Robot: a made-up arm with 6 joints.
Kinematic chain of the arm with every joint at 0, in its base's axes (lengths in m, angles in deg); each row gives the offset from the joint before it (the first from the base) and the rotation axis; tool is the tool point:
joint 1: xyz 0 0 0.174 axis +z
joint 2: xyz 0 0.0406 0 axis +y
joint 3: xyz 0 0 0.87 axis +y
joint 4: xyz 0 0 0.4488 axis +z
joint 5: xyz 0 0 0 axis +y
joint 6: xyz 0 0 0.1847 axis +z
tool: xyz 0 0 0
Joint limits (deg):
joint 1: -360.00..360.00
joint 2: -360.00..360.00
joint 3: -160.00..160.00
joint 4: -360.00..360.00
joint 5: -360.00..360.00
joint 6: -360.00..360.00
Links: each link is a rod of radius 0.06 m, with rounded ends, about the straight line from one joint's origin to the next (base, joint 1, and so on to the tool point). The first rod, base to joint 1, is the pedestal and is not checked.
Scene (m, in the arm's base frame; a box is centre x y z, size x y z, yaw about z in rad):
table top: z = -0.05
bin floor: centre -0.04 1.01 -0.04 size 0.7 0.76 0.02 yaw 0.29
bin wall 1: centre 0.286 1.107 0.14 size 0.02 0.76 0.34 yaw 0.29
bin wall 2: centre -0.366 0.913 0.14 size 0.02 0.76 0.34 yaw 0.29
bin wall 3: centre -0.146 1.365 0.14 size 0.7 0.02 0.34 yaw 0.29
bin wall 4: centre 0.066 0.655 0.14 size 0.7 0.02 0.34 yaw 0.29
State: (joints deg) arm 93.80 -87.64 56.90 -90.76 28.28 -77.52
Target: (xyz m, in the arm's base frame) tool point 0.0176 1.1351 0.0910
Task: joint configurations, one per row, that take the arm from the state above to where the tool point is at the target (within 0.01 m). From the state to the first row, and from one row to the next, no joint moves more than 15 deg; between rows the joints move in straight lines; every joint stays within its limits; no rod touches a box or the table.
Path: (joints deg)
1: 93.45 -72.73 59.39 -90.50 27.49 -77.52
2: 93.10 -57.83 61.87 -90.24 26.69 -77.52
3: 92.75 -42.92 64.36 -89.98 25.90 -77.52
4: 92.40 -28.02 66.85 -89.73 25.10 -77.52
5: 92.05 -13.11 69.34 -89.47 24.31 -77.52
6: 91.70 1.79 71.82 -89.21 23.51 -77.52
7: 91.35 16.70 74.31 -88.95 22.72 -77.52
8: 91.00 31.61 76.80 -88.69 21.92 -77.52
9: 90.65 46.51 79.29 -88.43 21.13 -77.52
10: 90.30 61.42 81.77 -88.17 20.34 -77.52

